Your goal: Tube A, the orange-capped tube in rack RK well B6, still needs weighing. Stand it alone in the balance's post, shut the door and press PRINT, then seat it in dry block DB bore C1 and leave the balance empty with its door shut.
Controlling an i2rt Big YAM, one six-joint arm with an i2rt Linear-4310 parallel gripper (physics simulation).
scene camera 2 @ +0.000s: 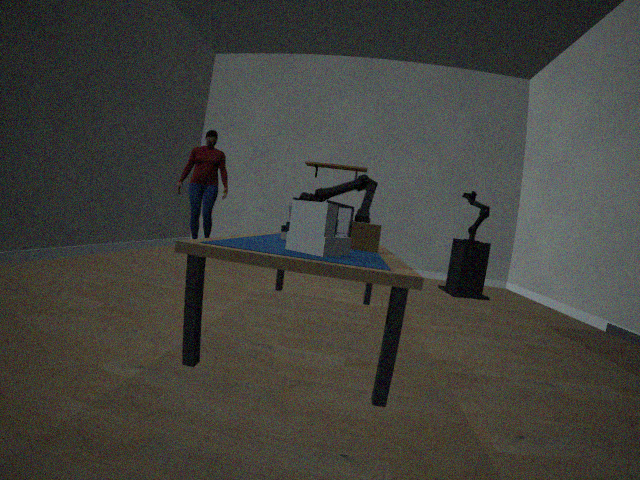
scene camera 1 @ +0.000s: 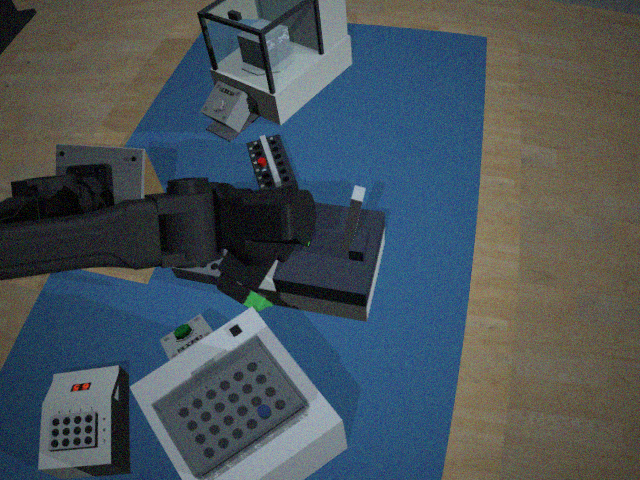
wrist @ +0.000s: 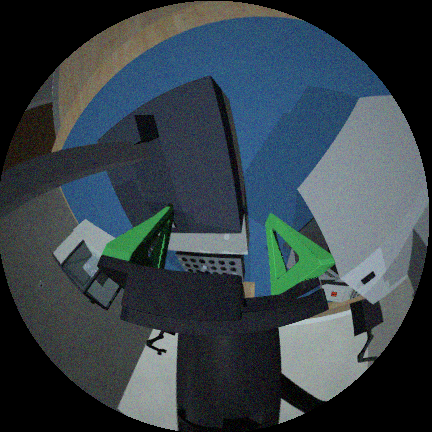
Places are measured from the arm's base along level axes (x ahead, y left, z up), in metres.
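Pixels of known places: gripper, fingertip midpoint: (scene camera 1: 287,274) (wrist: 222,213); arm's base at its link origin: (scene camera 2: 364,234) (scene camera 1: 93,200).
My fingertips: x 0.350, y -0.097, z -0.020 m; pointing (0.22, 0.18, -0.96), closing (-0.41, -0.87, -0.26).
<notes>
For each thing: its middle in the pictures, then the offset to it from my fingertips. "spot": a spot on its surface instead.
- dark-lidded box at the middle of its body: (wrist: 177,195) (scene camera 1: 308,252) dx +0.021, dy +0.051, dz -0.017 m
- balance at the middle of its body: (scene camera 1: 263,47) (wrist: 97,269) (scene camera 2: 327,226) dx -0.132, dy +0.483, dz +0.043 m
- grey panel at the middle of its body: (scene camera 1: 218,105) dx -0.202, dy +0.360, dz -0.004 m
- dry block at the middle of its body: (scene camera 1: 84,419) (wrist: 347,282) dx -0.255, dy -0.246, dz -0.033 m
- tall handle with a white tip, surface spot: (wrist: 75,160) (scene camera 1: 350,225) spot: dx +0.088, dy +0.033, dz +0.078 m
- small black rack at the middle of its body: (scene camera 1: 271,167) dx -0.078, dy +0.240, dz -0.044 m
- red cap at the middle of its body: (scene camera 1: 262,162) dx -0.088, dy +0.225, dz -0.017 m
- large white box at the middle of its body: (scene camera 1: 218,387) (wrist: 381,243) dx -0.049, dy -0.185, dz +0.027 m
- green button at the middle of its body: (scene camera 1: 183,332) dx -0.128, dy -0.105, dz -0.004 m
The orange-capped tube does not show. A grey rack with rows of holes (wrist: 220,255) (scene camera 1: 199,270) is mostly hidden by the arm and gripper. My gripper (wrist: 222,213) (scene camera 1: 283,272) is open and empty, with green fingertips near the front edge of a dark-lidded box (scene camera 1: 325,268) (wrist: 200,180). The balance (scene camera 1: 315,74) (scene camera 2: 306,227) (wrist: 85,237) has a glass, black-framed chamber; I cannot tell whether its door is shut. Its post is not clear. A grey panel (scene camera 1: 223,105) stands in front of it. The dry block (scene camera 1: 85,415) (wrist: 337,291), with a red display, stands lower left in scene camera 1.
A tall handle with a white tip (scene camera 1: 354,219) (wrist: 75,160) rises from the dark lid. A small black rack (scene camera 1: 284,167) holds a red cap (scene camera 1: 262,161). A large white box (scene camera 1: 305,439) (wrist: 370,165) has many wells and one blue cap (scene camera 1: 264,411). A green button (scene camera 1: 182,331) is beside it.
</notes>
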